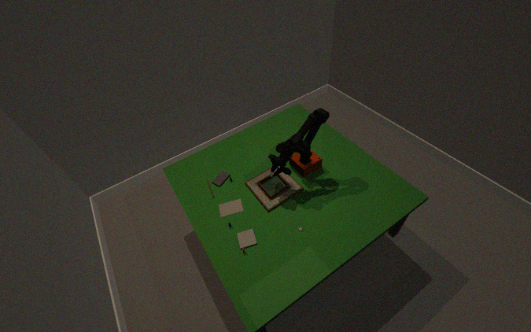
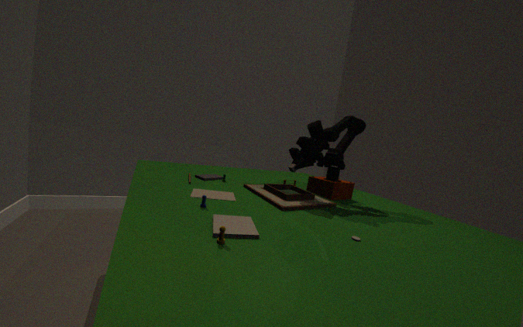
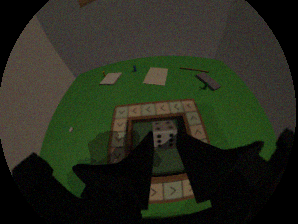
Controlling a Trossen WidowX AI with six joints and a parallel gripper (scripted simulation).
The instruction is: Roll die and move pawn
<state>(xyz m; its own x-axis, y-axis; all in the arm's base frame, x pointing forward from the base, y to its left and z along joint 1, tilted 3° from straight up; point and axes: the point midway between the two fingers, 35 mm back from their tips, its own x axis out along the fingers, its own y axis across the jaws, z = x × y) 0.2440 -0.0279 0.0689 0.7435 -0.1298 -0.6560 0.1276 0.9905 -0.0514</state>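
The white die is right at my gripper tip. Round my gripper tip: dark dice tray 120 mm below; then small white disc 100 mm ahead, 350 mm to the left, 120 mm below; then grey card 220 mm ahead, 310 mm to the right, 120 mm below.
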